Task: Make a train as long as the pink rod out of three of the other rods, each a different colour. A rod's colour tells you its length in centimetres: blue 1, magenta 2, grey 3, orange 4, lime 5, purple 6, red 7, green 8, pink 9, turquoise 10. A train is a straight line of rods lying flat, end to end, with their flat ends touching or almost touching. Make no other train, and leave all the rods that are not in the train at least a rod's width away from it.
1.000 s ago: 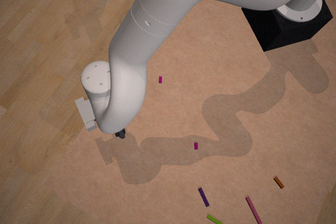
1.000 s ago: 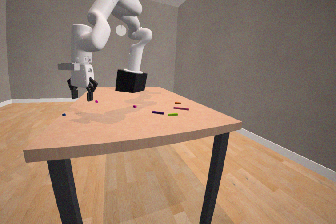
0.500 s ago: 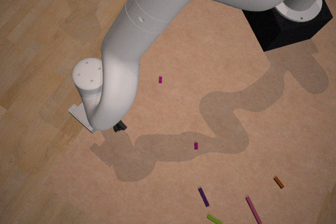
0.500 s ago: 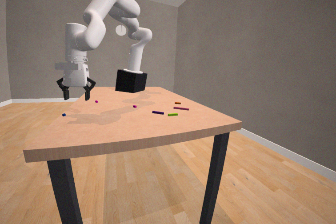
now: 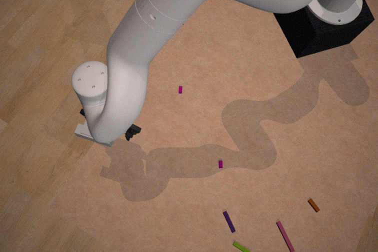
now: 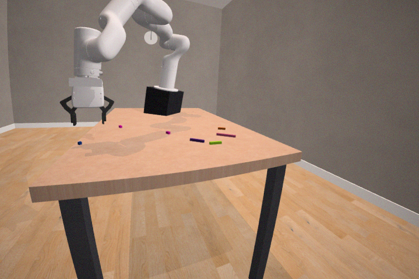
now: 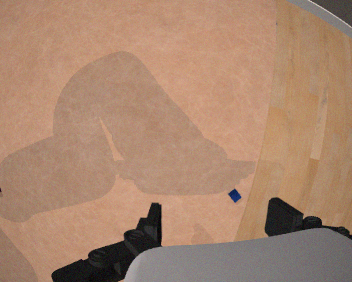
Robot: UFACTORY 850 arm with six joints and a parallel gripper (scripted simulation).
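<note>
My hand is 1 cm short of the blue rod, 4 cm to the left of it and 8 cm above it. Round my hand: lime rod (47 cm to the left, 8 cm below); then purple rod (3 cm behind, 40 cm to the left, 8 cm below); then pink rod (10 cm behind, 54 cm to the left, 8 cm below).
</note>
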